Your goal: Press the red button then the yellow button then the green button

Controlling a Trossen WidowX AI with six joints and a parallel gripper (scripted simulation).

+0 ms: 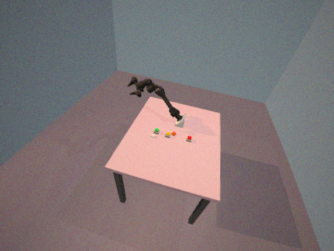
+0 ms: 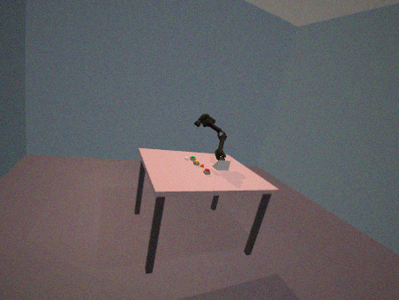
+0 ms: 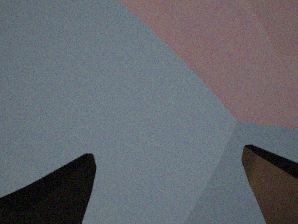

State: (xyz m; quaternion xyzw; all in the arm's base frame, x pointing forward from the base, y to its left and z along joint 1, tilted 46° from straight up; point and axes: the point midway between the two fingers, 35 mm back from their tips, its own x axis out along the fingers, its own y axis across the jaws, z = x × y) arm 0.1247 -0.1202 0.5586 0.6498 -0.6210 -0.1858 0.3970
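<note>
Now: the red button 130 mm ahead of my gripper tip, 640 mm to the left of it and 310 mm below it. Also, from my gripper tip: white block: 180 mm ahead, 300 mm to the left, 330 mm below; green button: 120 mm ahead, 310 mm to the left, 310 mm below; yellow button: 140 mm ahead, 430 mm to the left, 310 mm below.
</note>
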